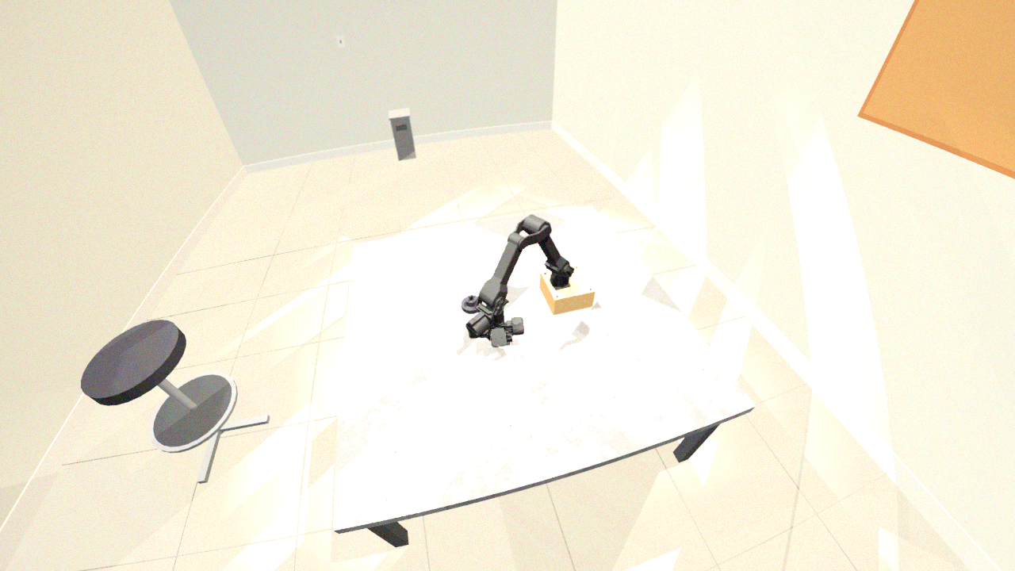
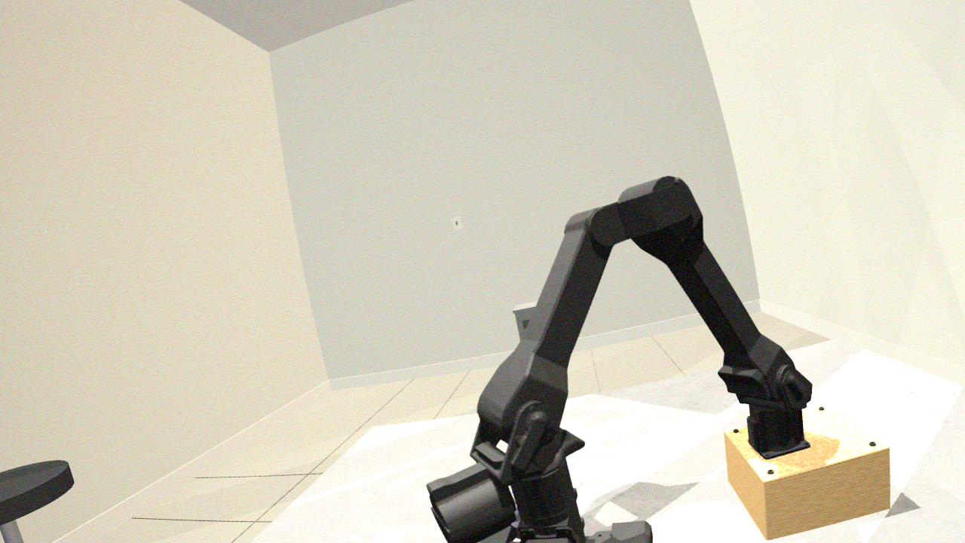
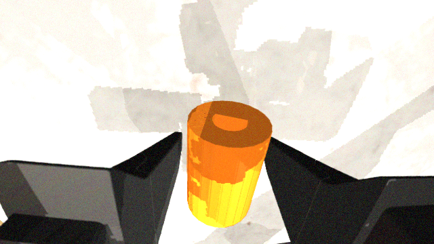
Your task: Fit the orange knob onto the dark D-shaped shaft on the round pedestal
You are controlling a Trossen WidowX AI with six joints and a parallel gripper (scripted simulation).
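My gripper tip is now 200 mm to the left of the dark shaft, 50 mm short of it and 20 mm below it. Also, from my gripper tip: orange knob 10 mm to the right, 10 mm above.
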